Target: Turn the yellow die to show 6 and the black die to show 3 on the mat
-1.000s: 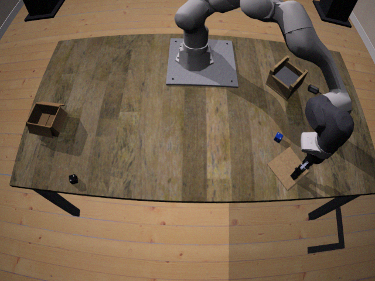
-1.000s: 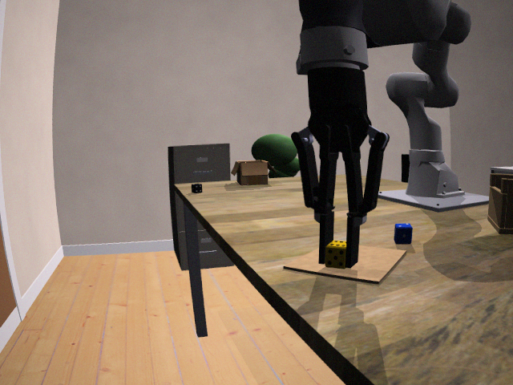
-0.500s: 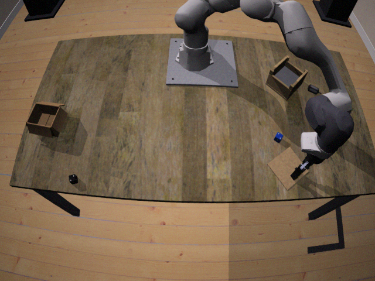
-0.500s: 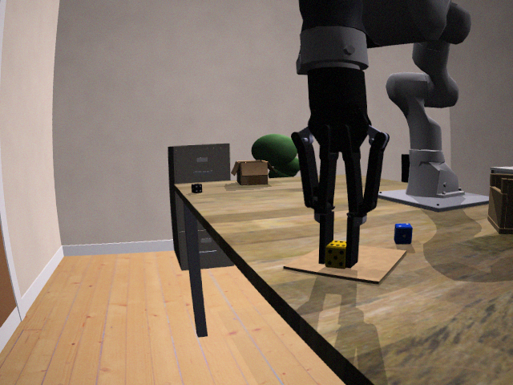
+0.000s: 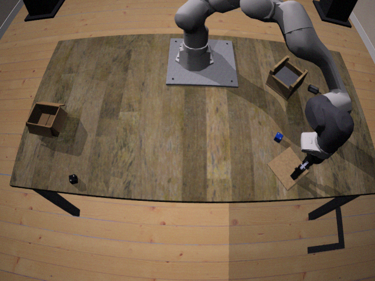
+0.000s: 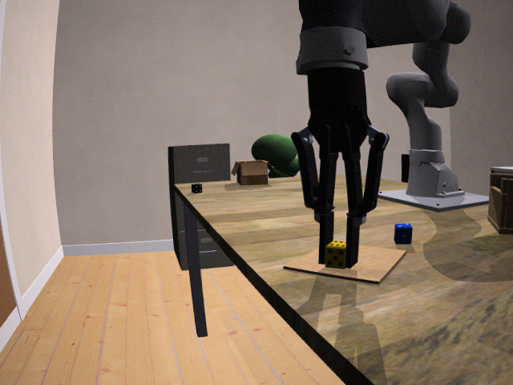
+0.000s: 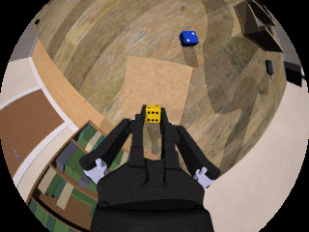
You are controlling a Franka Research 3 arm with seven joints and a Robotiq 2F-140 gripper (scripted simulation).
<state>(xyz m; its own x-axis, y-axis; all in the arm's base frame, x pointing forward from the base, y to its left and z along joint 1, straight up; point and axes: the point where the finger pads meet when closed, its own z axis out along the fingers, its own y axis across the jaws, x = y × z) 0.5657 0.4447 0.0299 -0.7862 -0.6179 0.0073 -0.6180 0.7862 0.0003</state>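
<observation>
Now: the yellow die 20 mm below my hand. Round my hand: tan mat (40 mm below, 30 mm to the right, 30 mm behind); blue die (170 mm behind, 70 mm to the right, 30 mm below); wooden crate (480 mm behind, 10 mm to the left, 10 mm above).
</observation>
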